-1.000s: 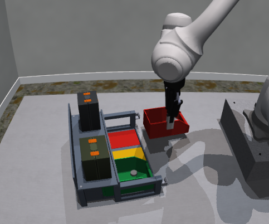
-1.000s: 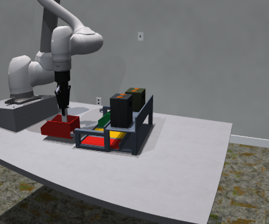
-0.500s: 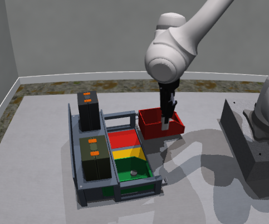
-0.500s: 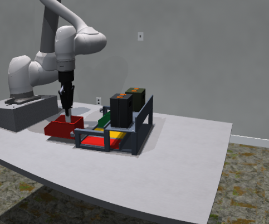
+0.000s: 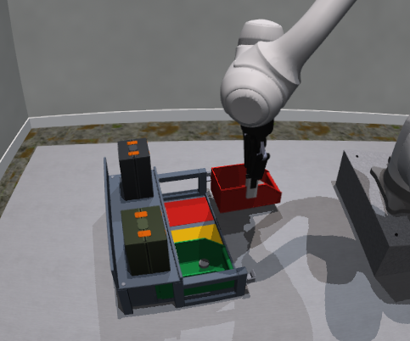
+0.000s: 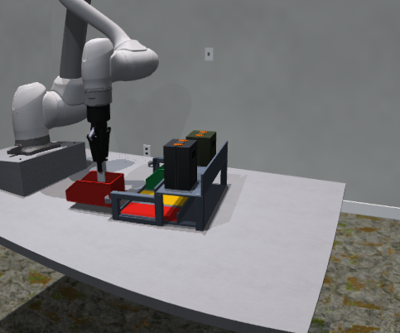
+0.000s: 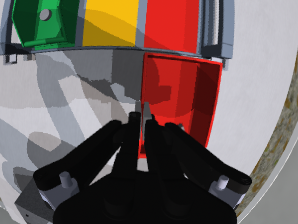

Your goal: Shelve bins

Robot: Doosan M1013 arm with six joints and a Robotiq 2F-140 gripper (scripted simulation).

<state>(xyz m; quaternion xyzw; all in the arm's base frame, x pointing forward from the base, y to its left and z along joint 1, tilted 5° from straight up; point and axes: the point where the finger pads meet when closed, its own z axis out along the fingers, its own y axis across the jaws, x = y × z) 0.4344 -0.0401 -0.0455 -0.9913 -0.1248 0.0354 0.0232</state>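
Right now my hand is 1 cm short of the red bin, 5 cm to the left of it and 4 cm above it. Round my hand: green bin: 14 cm ahead, 22 cm to the left, 6 cm below.
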